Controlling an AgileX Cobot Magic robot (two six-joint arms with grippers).
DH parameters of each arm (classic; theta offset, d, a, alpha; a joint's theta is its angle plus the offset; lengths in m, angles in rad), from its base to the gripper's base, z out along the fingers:
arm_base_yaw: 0 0.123 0 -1.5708
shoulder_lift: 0.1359 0 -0.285 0
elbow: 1.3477 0 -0.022 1.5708
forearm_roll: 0 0.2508 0 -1.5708
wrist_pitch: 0 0 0.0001 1.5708
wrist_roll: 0 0.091 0 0
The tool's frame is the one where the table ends.
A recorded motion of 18 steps. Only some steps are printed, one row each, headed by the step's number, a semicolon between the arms.
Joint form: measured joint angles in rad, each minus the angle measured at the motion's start. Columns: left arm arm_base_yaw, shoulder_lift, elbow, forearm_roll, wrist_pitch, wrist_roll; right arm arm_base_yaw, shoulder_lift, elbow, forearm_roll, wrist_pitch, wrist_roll.
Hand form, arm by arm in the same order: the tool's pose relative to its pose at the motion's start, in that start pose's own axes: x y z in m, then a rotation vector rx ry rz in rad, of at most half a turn. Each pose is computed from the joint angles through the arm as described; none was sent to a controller.
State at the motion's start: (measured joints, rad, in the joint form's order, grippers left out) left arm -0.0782 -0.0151 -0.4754 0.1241 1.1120 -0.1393; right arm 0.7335 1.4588 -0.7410 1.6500 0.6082 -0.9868
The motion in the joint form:
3: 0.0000 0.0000 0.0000 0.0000 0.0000 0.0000; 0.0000 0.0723 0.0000 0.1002 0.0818 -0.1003
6: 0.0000 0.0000 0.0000 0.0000 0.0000 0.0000; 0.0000 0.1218 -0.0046 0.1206 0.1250 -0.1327
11: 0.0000 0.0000 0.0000 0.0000 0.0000 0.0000; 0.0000 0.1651 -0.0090 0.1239 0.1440 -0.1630
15: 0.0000 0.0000 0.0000 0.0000 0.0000 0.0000; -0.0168 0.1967 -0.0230 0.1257 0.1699 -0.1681
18: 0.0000 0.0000 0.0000 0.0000 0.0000 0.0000; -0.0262 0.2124 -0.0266 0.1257 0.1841 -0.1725
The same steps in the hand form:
3: 0.0000 0.0000 0.0000 0.0000 0.0000 0.0000; 0.0029 -0.0071 0.0144 -0.0640 0.0339 0.0229
6: 0.0000 0.0000 0.0000 0.0000 0.0000 0.0000; 0.0055 -0.0135 0.0240 -0.0861 0.0676 0.0341
11: 0.0000 0.0000 0.0000 0.0000 0.0000 0.0000; 0.0081 -0.0211 0.0322 -0.0859 0.0956 0.0307
15: 0.0000 0.0000 0.0000 0.0000 0.0000 0.0000; 0.0045 -0.0271 0.0361 -0.0947 0.1016 0.0461
18: 0.0000 0.0000 0.0000 0.0000 0.0000 0.0000; 0.0035 -0.0309 0.0377 -0.0983 0.1065 0.0539

